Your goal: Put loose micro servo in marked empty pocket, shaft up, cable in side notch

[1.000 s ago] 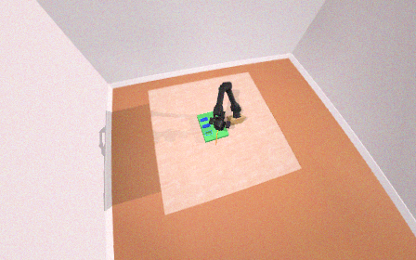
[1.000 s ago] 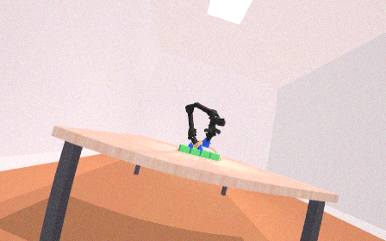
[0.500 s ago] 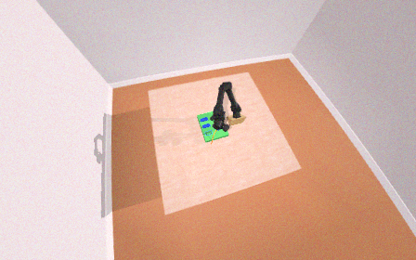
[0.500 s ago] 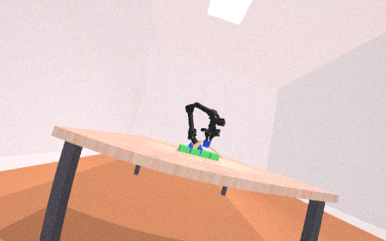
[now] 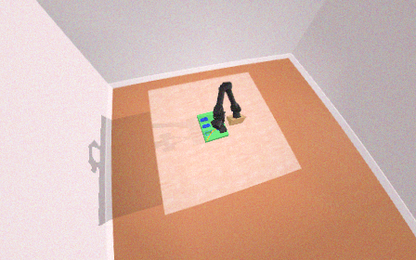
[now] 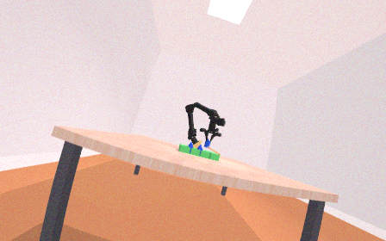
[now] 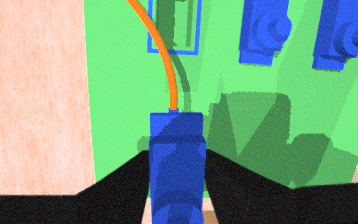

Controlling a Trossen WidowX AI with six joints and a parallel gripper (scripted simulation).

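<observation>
Right now my gripper tip is 100 mm above the green deck, 70 mm to the left of it and 20 mm past it.
</observation>
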